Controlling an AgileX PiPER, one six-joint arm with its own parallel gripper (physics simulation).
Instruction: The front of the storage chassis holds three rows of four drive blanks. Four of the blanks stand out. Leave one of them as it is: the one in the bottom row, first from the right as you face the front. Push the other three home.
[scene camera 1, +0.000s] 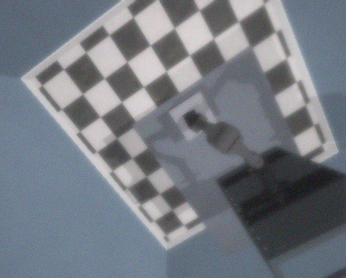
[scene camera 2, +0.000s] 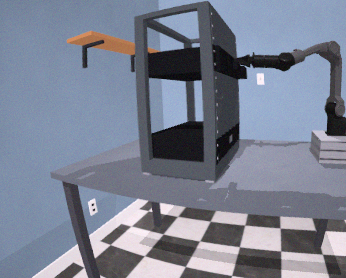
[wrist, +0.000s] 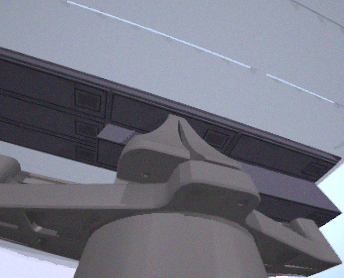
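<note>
The storage chassis (scene camera 2: 175, 64) sits high in the rack. In the wrist view, the top-row blank second from the right (wrist: 150, 111) looks level with its neighbours. My gripper (wrist: 173, 126) (scene camera 2: 243, 61) is shut and empty, with its tips at or very near that blank's face. Below it, the middle-row blank second from the right (wrist: 117, 133) stands out, mostly hidden behind my fingers. The middle-row blank first from the right (wrist: 292, 182) also stands out. The bottom-row blank first from the right is hidden in the wrist view. The top-row blank first from the right (wrist: 275, 152) looks flush.
The grey rack (scene camera 2: 207, 100) stands on the table (scene camera 2: 280, 192), with another dark unit (scene camera 2: 177, 142) low inside it. A pale panel (wrist: 150, 55) lies above the blanks. My arm (scene camera 1: 225, 137) (scene camera 2: 315, 50) reaches from its base. An orange shelf (scene camera 2: 107, 42) is on the wall.
</note>
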